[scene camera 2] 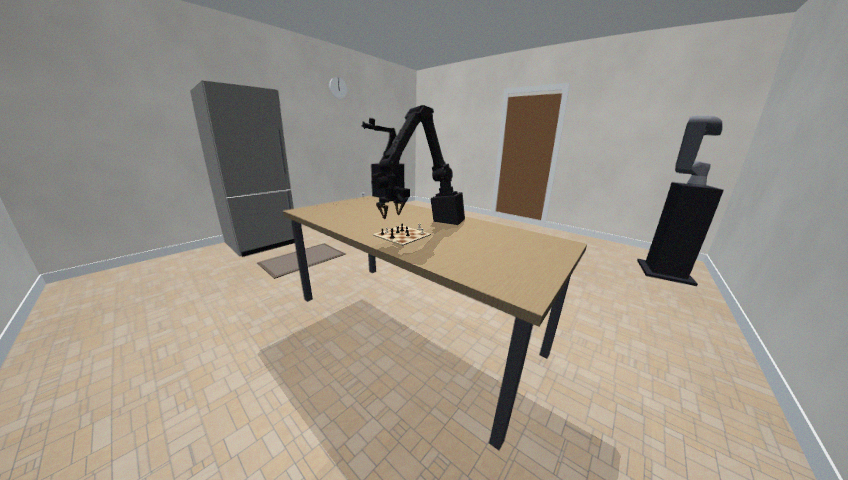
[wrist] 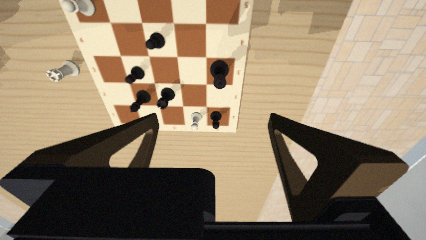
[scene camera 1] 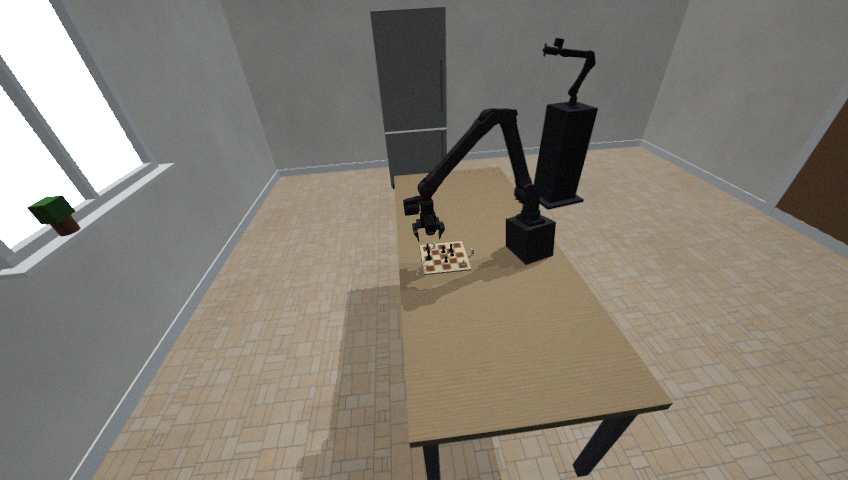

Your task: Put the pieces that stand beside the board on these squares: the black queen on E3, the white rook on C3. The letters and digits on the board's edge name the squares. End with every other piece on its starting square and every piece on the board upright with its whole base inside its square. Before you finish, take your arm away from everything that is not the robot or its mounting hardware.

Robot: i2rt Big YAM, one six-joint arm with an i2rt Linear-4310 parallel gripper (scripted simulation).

Observation:
In view: the gripper (wrist: 213, 119) and a chessboard (scene camera 1: 436, 265).
The chessboard also shows in the wrist view (wrist: 111, 45).

